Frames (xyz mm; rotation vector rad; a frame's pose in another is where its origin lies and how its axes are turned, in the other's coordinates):
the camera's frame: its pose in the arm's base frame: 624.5 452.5 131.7 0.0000 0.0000 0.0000
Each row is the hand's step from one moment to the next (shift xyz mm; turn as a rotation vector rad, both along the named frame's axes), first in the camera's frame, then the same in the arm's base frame.
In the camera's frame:
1: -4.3 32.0 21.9 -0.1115 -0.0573 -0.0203
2: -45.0 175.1 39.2 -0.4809 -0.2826 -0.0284
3: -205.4 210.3 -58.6 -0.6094 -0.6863 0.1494
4: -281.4 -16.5 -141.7 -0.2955 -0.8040 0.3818
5: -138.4 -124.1 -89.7 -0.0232 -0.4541 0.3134
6: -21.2 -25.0 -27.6 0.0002 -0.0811 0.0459
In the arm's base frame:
1: -4.3 32.0 21.9 -0.1115 -0.0573 -0.0203
2: -45.0 175.1 39.2 -0.4809 -0.2826 -0.0284
3: -205.4 210.3 -58.6 -0.6094 -0.6863 0.1494
4: -281.4 -16.5 -141.7 -0.2955 -0.8040 0.3818
5: -138.4 -124.1 -89.7 -0.0232 -0.4541 0.3134
6: -21.2 -25.0 -27.6 0.0002 -0.0811 0.0459

